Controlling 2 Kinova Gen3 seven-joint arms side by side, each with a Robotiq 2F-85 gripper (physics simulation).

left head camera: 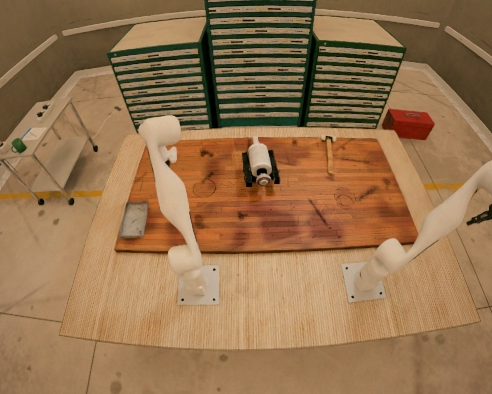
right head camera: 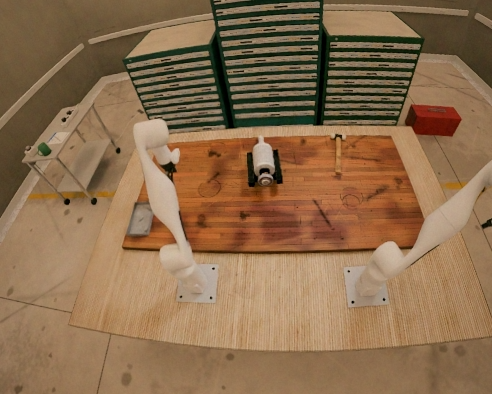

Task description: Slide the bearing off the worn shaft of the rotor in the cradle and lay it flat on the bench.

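Pixels of known places: left gripper, fingertip midpoint: [right head camera: 174, 178]; right gripper, fingertip midpoint: [left head camera: 472, 222] [right head camera: 488, 225]; left arm's base at its link origin: [left head camera: 198, 284] [right head camera: 197, 282]; right arm's base at its link origin: [left head camera: 363, 280] [right head camera: 366, 285].
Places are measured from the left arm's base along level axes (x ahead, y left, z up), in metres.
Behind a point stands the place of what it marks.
Note:
The white rotor [left head camera: 259, 154] {y -0.302, x 0.581, z 0.178 m} [right head camera: 263, 156] {y -0.308, x 0.564, z 0.178 m} lies in the black cradle [left head camera: 247, 171] {y -0.238, x 0.526, z 0.117 m} [right head camera: 251, 171] {y -0.243, x 0.526, z 0.117 m} near the middle of the bench's back half. The round grey bearing [left head camera: 264, 179] {y -0.315, x 0.447, z 0.144 m} [right head camera: 265, 179] {y -0.313, x 0.446, z 0.143 m} is on the shaft end at the rotor's near side, upright and facing the front. My left gripper [right head camera: 171, 175] {y 0.158, x 0.511, z 0.119 m} hangs well to the left of the rotor, small and partly hidden by its arm; in the left head camera the arm hides its fingers. My right gripper [left head camera: 471, 221] {y -1.238, x 0.081, z 0.223 m} [right head camera: 485, 225] {y -1.238, x 0.081, z 0.223 m} is far off to the right, beyond the bench edge. The finger opening of both is unclear.
A hammer [left head camera: 329, 157] {y -0.714, x 0.670, z 0.049 m} [right head camera: 338, 157] {y -0.716, x 0.659, z 0.050 m} lies at the back right of the wooden board [left head camera: 280, 210] {y -0.388, x 0.344, z 0.028 m} [right head camera: 285, 210] {y -0.400, x 0.344, z 0.028 m}. A grey tray [left head camera: 134, 220] {y 0.338, x 0.319, z 0.035 m} [right head camera: 140, 220] {y 0.343, x 0.313, z 0.035 m} lies at its left edge. Green drawer cabinets [left head camera: 260, 122] {y -0.402, x 1.598, z -0.406 m} [right head camera: 274, 121] {y -0.388, x 1.598, z -0.400 m} stand behind the bench.

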